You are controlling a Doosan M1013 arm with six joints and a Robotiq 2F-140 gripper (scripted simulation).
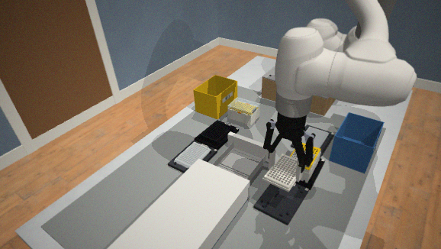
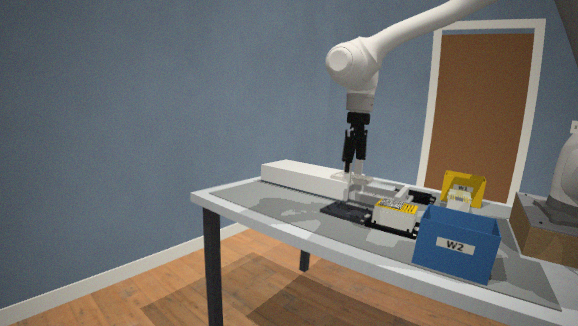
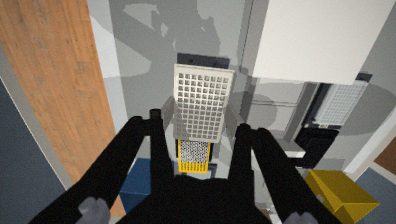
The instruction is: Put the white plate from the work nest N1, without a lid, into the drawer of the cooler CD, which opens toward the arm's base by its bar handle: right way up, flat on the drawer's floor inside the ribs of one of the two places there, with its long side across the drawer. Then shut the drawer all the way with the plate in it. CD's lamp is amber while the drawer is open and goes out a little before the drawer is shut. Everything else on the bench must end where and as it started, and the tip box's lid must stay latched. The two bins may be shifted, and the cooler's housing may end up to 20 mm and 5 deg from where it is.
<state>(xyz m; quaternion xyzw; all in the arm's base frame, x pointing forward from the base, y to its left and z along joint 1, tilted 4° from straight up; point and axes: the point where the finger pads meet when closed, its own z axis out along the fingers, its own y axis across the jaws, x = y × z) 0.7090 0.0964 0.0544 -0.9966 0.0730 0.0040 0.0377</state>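
My gripper is now 60 mm past the drawer, 190 mm to the left of it and 130 mm above it. Also, from my hand: white plate (20 mm below); work nest N1 (140 mm below); yellow-topped tip box (170 mm behind, 20 mm to the left, 90 mm below).
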